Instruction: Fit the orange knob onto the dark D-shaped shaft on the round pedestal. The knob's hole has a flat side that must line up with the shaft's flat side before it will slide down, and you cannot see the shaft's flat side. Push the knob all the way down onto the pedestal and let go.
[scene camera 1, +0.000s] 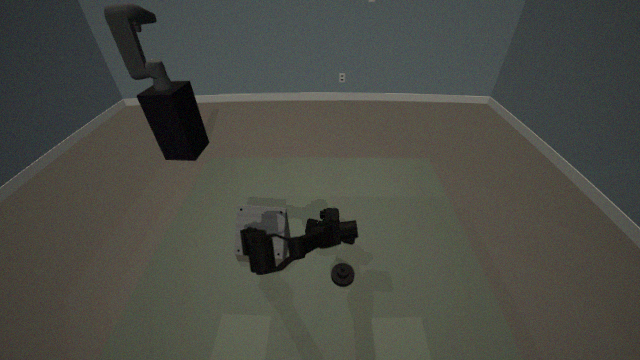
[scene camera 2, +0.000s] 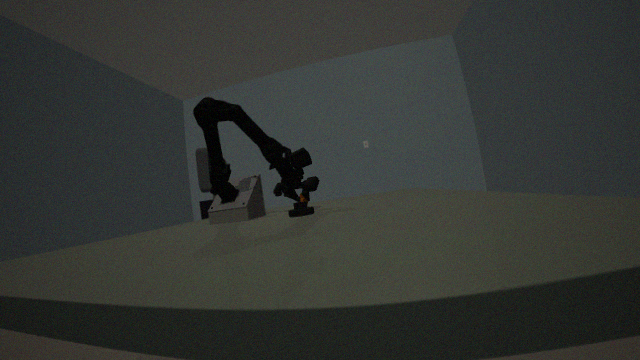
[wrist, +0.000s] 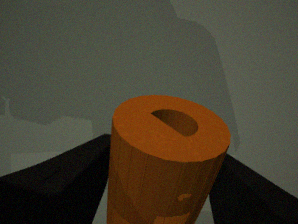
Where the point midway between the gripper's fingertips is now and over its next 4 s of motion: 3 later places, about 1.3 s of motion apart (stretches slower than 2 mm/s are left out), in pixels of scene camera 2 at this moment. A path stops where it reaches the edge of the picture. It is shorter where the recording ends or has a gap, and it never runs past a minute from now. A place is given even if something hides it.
The gripper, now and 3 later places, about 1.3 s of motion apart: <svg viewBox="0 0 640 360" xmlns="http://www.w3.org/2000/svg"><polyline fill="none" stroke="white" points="304,201 302,198 295,180 299,197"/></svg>
